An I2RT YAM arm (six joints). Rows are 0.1 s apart.
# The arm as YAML. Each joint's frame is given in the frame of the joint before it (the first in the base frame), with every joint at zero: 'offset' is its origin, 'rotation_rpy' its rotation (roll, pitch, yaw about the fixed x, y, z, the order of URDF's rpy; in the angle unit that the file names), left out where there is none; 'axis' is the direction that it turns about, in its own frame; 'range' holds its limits. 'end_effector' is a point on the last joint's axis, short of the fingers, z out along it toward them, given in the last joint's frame.
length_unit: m
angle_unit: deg
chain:
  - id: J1
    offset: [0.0, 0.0, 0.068]
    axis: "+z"
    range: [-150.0, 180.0]
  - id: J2
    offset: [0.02, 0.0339, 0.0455]
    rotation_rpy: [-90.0, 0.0, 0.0]
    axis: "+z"
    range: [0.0, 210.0]
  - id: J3
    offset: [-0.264, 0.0, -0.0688]
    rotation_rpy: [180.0, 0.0, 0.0]
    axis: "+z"
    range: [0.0, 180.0]
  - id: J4
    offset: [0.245, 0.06, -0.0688]
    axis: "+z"
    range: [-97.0, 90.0]
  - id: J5
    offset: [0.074, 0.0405, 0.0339]
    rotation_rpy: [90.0, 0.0, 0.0]
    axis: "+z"
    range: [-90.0, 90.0]
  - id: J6
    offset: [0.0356, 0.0, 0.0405]
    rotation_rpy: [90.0, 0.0, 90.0]
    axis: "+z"
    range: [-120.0, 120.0]
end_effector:
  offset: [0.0, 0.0, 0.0]
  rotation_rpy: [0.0, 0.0, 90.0]
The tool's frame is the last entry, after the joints.
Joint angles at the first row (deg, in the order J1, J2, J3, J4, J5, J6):
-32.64 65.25 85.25 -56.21 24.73 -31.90
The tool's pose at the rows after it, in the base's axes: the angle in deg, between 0 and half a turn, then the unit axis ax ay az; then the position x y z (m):
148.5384 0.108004 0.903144 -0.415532 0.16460 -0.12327 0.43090
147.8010 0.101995 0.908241 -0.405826 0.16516 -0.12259 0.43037
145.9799 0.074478 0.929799 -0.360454 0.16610 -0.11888 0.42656
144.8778 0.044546 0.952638 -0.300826 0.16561 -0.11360 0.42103
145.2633 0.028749 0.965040 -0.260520 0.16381 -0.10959 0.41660
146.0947 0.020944 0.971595 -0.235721 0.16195 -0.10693 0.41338
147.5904 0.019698 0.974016 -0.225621 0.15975 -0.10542 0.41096
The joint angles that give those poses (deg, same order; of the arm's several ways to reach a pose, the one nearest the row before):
-32.62 65.25 85.25 -56.05 25.08 -31.90
-32.62 65.25 85.25 -56.25 23.53 -31.86
-32.62 65.25 85.25 -58.26 17.30 -31.90
-32.64 65.25 85.25 -61.60 10.24 -31.90
-32.64 65.25 85.25 -64.62 6.33 -31.88
-32.64 65.25 85.23 -66.89 4.32 -31.88
-32.64 65.25 85.23 -68.77 4.19 -31.90

